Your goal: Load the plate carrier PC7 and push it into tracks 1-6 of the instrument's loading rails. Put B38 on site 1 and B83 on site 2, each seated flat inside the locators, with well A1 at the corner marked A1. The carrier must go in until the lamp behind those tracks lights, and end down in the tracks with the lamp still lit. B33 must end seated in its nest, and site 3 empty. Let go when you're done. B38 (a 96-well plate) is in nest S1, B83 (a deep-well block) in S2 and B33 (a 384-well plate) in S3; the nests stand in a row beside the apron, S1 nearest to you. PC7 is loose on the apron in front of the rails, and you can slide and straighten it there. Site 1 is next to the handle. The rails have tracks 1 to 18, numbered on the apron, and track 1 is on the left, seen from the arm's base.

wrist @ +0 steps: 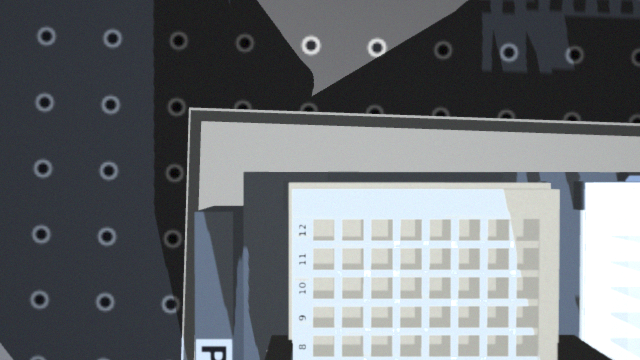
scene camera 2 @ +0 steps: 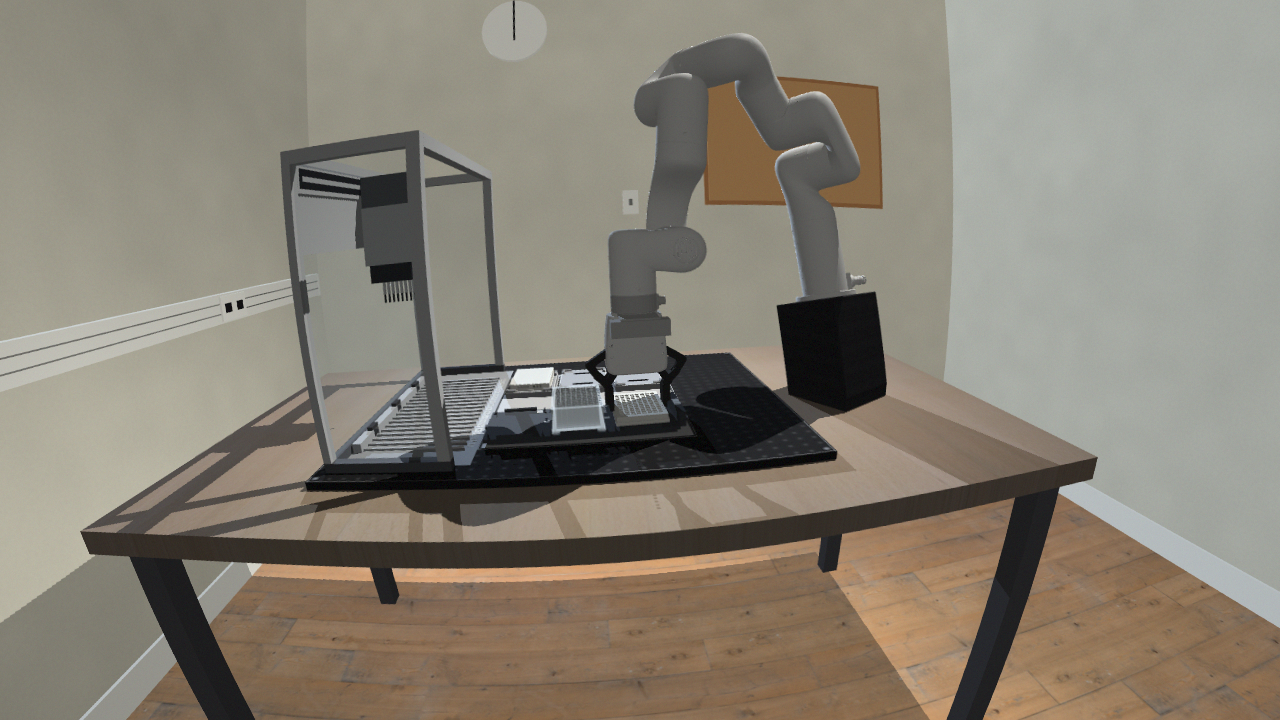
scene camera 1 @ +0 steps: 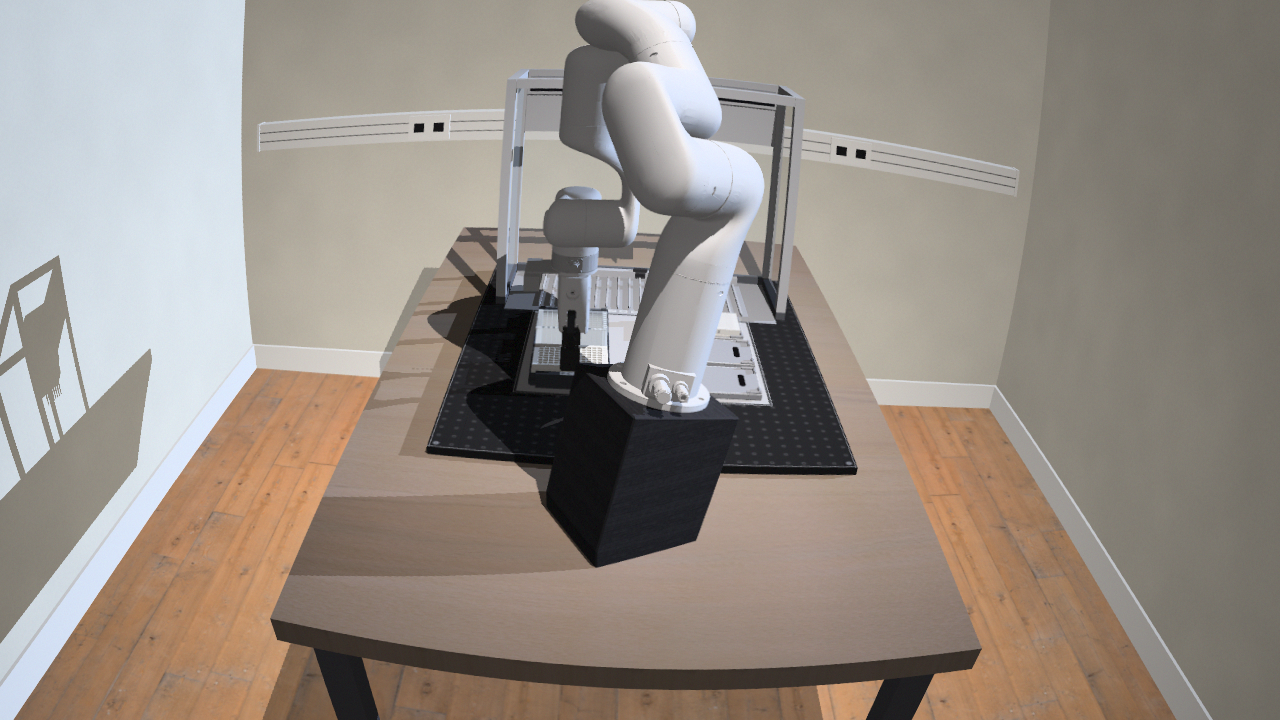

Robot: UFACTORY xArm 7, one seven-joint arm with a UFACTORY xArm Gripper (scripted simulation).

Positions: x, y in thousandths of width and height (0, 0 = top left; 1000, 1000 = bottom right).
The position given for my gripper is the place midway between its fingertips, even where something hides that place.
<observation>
In view: my gripper (scene camera 2: 499, 565), a 96-well plate B38 (scene camera 2: 498, 567), a plate carrier PC7 (scene camera 2: 400, 592) and a nest S1 (scene camera 1: 560, 527).
The 96-well plate B38 shows as well in the wrist view (wrist: 579, 732) and in scene camera 1 (scene camera 1: 427, 497). The plate carrier PC7 also shows in the wrist view (wrist: 377, 701) and in scene camera 1 (scene camera 1: 423, 527). My gripper also shows in scene camera 1 (scene camera 1: 446, 498).
</observation>
